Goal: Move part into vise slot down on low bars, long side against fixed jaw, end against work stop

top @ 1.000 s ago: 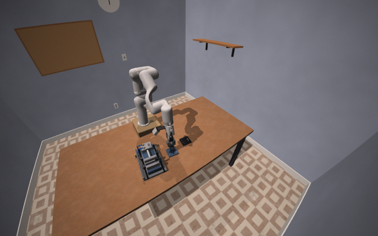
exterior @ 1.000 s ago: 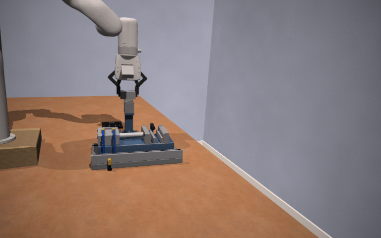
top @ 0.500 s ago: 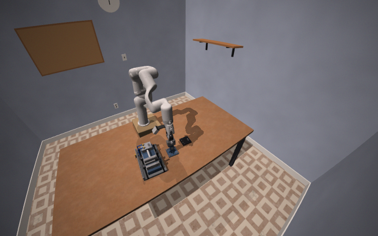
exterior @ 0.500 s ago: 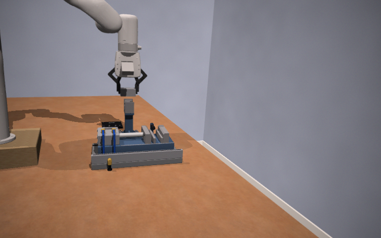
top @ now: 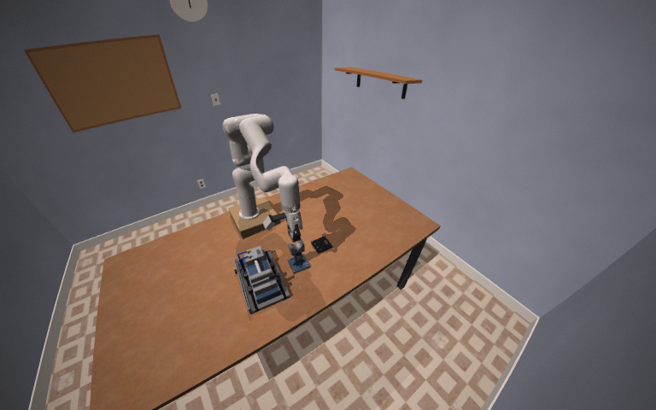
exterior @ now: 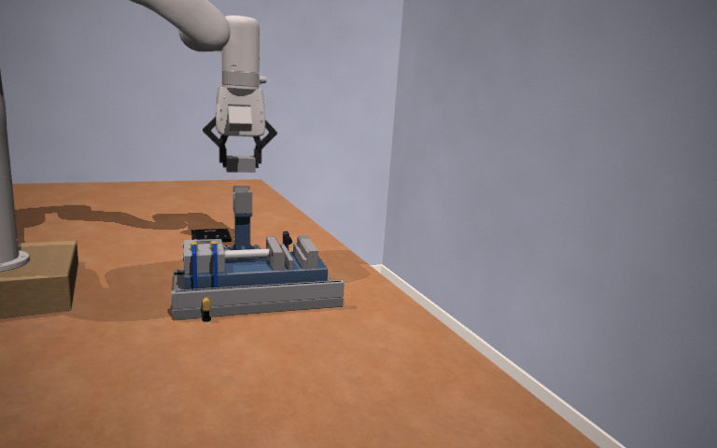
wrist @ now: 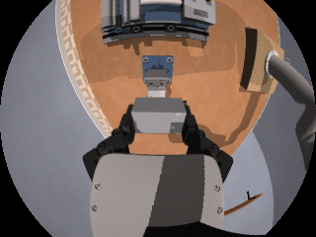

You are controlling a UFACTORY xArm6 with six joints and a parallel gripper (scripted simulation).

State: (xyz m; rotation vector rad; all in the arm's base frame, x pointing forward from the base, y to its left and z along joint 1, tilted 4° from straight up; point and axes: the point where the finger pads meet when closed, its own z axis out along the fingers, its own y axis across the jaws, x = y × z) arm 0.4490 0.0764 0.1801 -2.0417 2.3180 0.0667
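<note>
My gripper is now 20 cm to the left of the fixed jaw, 15 cm above it and 9 cm short of it. Also, from my hand: part 2 cm below; then post 17 cm below; then black work stop 15 cm to the right, 14 cm below, 6 cm ahead.
</note>
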